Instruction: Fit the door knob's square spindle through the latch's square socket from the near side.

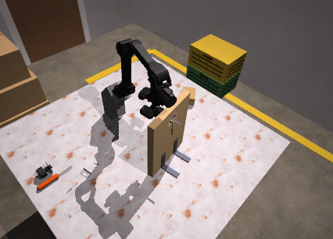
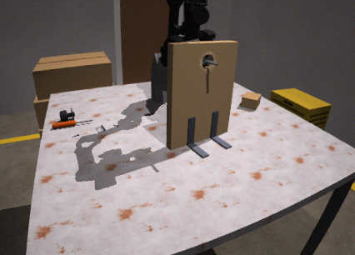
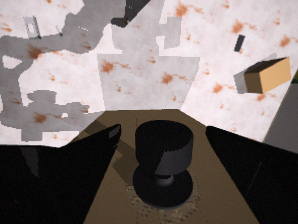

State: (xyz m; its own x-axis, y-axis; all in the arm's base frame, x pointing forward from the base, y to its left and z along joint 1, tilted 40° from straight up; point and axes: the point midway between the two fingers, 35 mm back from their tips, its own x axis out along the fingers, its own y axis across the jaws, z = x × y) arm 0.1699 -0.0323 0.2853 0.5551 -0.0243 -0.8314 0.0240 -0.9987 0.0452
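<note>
Now: hand 5 cm short of the black door knob and 3 cm above it. The rest, counted from my hand: orange-handled screwdriver (35 cm behind, 41 cm to the right, 35 cm below); small wooden block (4 cm behind, 51 cm to the left, 33 cm below).
</note>
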